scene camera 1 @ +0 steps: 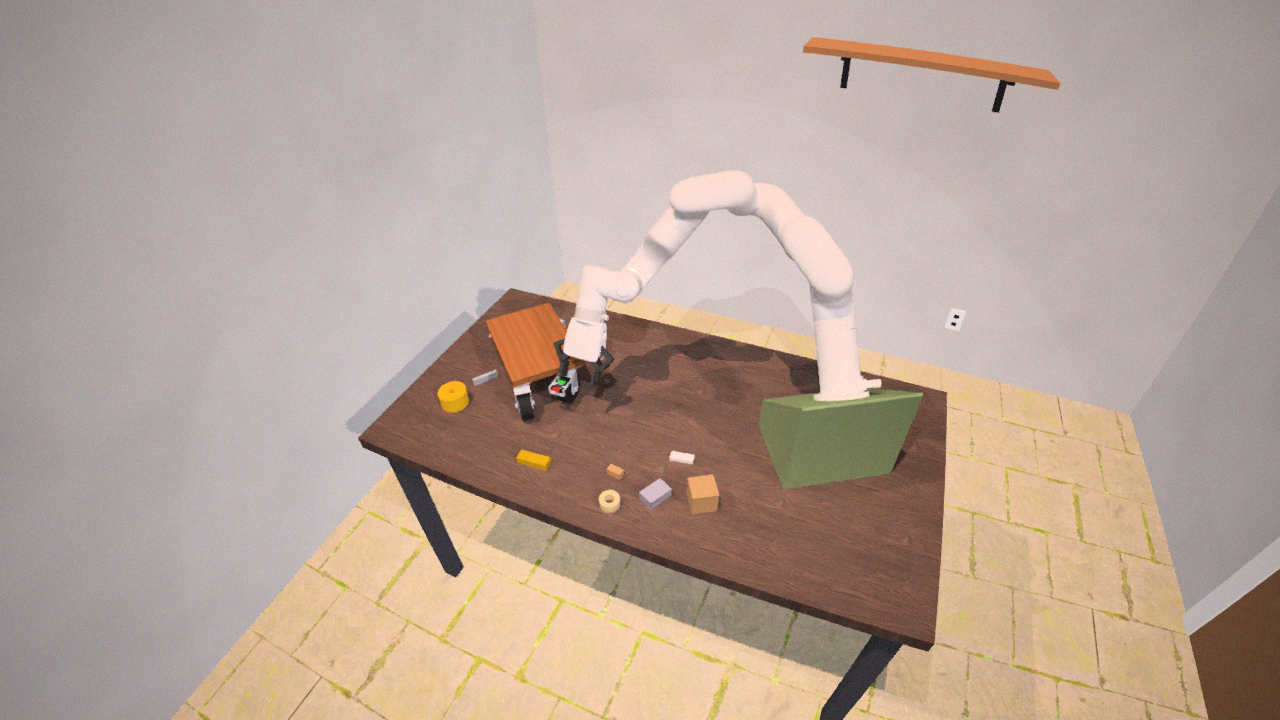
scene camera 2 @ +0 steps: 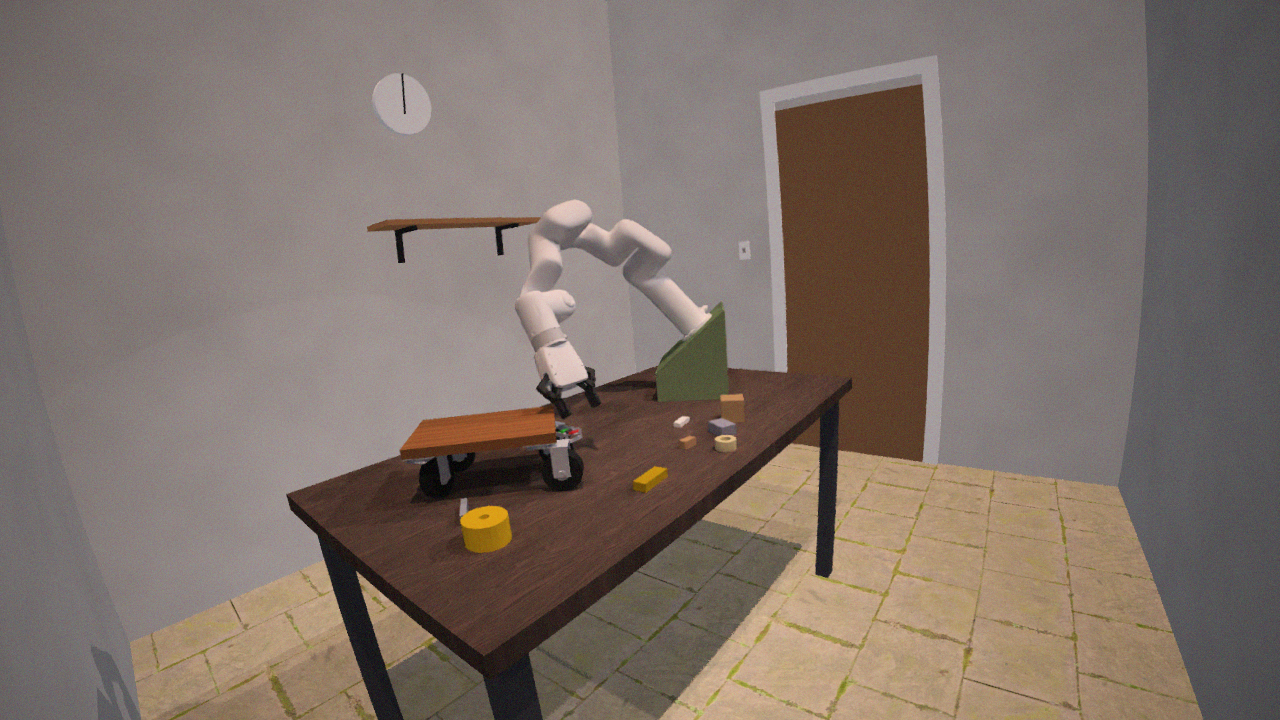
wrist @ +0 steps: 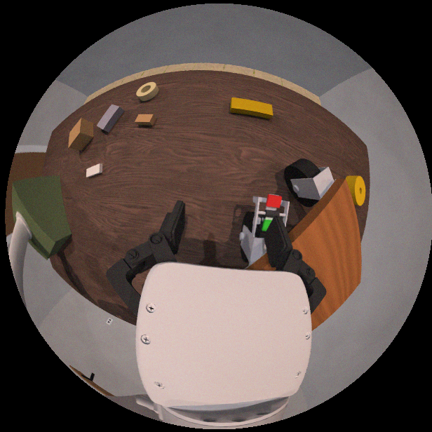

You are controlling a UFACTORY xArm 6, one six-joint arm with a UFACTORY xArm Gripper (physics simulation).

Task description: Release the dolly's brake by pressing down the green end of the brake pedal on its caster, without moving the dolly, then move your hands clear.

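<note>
The dolly [scene camera 1: 529, 342] [scene camera 2: 483, 432] [wrist: 330, 245] has an orange-brown wooden deck and stands on black-wheeled casters. The brake pedal on one caster has a green end [scene camera 1: 562, 382] [wrist: 267, 224] nearer the deck and a red end [scene camera 1: 555, 389] [wrist: 273, 201] farther out. My gripper [scene camera 1: 580, 377] [scene camera 2: 580, 410] [wrist: 228, 219] is open and empty, pointing down at the pedal's side of the dolly. In the wrist view its right finger overlaps the green end and hides part of it. Whether the finger touches the pedal, I cannot tell.
The dark wooden table [scene camera 1: 805, 546] also bears a yellow roll [scene camera 1: 453, 396] [scene camera 2: 486, 528], a yellow block [scene camera 1: 533, 460] [wrist: 251, 108], an orange-brown cube [scene camera 1: 702, 494], a cream ring [wrist: 147, 91] and a green wedge-shaped arm mount [scene camera 1: 841, 443]. Another front caster [wrist: 310, 185] stands beside the pedal's caster.
</note>
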